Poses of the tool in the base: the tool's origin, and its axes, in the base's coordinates. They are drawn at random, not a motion.
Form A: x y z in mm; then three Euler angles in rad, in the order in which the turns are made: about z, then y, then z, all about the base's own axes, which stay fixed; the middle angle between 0 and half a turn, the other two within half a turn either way.
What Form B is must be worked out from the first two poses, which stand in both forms.
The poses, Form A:
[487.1, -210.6, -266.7, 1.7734, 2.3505, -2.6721]
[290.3, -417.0, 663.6, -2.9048, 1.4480, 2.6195]
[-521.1, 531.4, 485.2, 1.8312, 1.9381, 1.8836]
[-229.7, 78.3, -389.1, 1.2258, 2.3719, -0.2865]
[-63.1, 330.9, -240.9, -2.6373, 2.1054, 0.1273]
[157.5, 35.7, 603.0, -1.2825, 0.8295, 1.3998]
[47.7, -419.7, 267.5, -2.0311, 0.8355, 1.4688]
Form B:
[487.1, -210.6, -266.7, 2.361, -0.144, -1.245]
[290.3, -417.0, 663.6, -1.086, -1.305, 0.579]
[-521.1, 531.4, 485.2, 1.950, -0.243, -2.924]
[-229.7, 78.3, -389.1, 2.402, 0.238, 1.537]
[-63.1, 330.9, -240.9, -2.457, -0.853, -0.698]
[157.5, 35.7, 603.0, -0.808, 0.211, 0.027]
[47.7, -419.7, 267.5, -0.781, -0.336, -0.423]

